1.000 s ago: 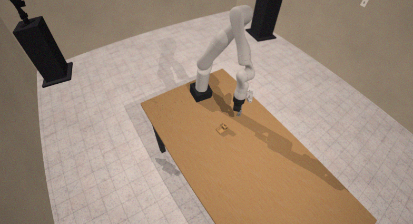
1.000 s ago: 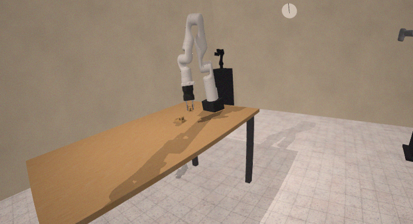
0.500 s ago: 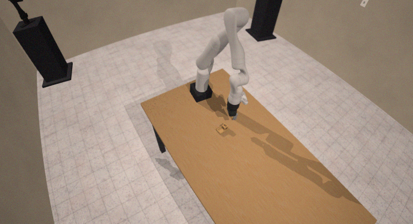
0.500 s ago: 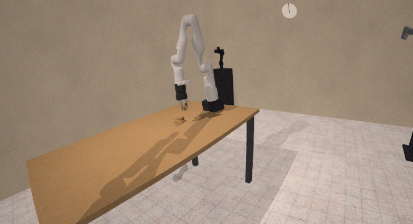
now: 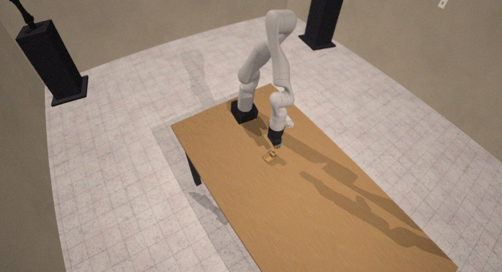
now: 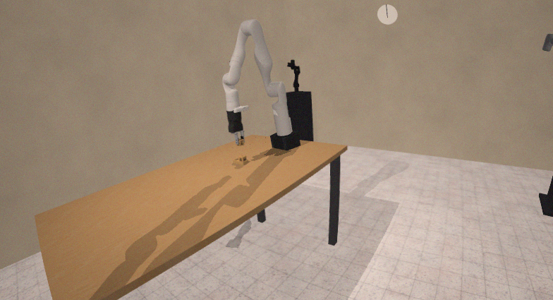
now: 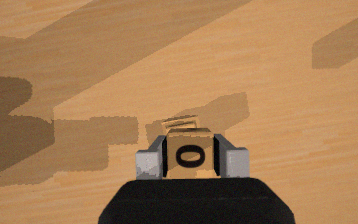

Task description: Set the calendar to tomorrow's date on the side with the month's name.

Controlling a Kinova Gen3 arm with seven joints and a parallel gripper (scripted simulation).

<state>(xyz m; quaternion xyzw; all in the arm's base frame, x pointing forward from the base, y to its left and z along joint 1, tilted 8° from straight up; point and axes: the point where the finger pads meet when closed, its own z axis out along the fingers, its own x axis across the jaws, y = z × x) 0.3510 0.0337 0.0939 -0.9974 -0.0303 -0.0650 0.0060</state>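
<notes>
The wooden tray is 20 mm to the right of my hand and 120 mm below it. The rest, counted from my hand: wooden date cube: 10 mm below.
</notes>
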